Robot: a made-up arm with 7 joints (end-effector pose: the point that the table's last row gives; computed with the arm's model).
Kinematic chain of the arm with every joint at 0, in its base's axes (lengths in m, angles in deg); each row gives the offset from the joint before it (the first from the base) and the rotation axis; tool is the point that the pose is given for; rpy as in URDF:
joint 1: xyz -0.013 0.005 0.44 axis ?
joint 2: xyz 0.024 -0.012 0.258 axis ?
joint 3: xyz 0 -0.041 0.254 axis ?
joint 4: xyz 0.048 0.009 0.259 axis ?
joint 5: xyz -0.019 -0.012 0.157 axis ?
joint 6: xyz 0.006 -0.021 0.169 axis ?
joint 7: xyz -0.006 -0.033 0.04 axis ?
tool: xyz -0.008 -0.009 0.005 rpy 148.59 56 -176.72
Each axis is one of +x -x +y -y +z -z.
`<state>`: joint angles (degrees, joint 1 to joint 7).
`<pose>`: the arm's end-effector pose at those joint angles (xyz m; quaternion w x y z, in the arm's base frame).
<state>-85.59 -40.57 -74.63 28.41 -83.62 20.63 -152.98</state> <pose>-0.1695 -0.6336 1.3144 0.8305 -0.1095 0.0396 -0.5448</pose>
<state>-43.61 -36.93 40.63 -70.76 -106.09 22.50 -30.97</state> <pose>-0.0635 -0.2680 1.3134 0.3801 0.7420 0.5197 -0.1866</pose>
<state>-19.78 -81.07 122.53 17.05 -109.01 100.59 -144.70</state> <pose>0.7588 -0.2723 0.9071 0.1246 -0.2570 0.5541 -0.7820</pose>
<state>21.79 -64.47 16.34 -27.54 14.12 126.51 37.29</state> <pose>0.6714 0.1183 1.0994 0.7179 -0.2140 -0.0016 0.6624</pose>
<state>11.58 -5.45 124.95 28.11 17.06 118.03 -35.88</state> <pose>0.0269 0.1302 1.4818 0.4029 -0.3471 -0.0002 0.8469</pose>
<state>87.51 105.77 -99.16 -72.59 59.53 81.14 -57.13</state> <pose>-0.2478 -0.5438 0.5038 0.8036 0.4935 0.0142 -0.3325</pose>
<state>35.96 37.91 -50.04 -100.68 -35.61 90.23 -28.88</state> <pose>-0.3569 -0.1018 0.8807 0.5786 0.4740 -0.5019 -0.4345</pose>
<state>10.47 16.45 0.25 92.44 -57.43 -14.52 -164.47</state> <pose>0.2636 -0.0247 1.3456 0.7003 0.6254 -0.1036 0.3283</pose>
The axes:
joint 1: +z
joint 2: -y
joint 3: +z
joint 4: +y
joint 5: +z
joint 6: -y
joint 7: +x

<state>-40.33 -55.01 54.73 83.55 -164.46 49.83 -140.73</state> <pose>0.6177 -0.1471 0.8613 0.4917 0.2789 0.3752 0.7346</pose>
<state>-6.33 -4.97 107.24 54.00 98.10 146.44 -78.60</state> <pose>0.0116 0.2304 1.3517 0.2770 -0.2233 0.5760 0.7359</pose>
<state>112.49 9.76 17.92 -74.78 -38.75 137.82 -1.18</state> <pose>0.2501 -0.1884 1.1740 0.6917 0.5526 -0.2499 0.3921</pose>
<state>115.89 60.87 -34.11 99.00 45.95 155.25 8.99</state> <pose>0.3389 -0.0975 1.1224 0.3467 0.2055 0.0349 0.9145</pose>
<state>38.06 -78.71 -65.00 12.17 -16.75 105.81 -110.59</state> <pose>0.7054 0.4264 0.8721 0.1525 -0.3981 0.0282 -0.9041</pose>
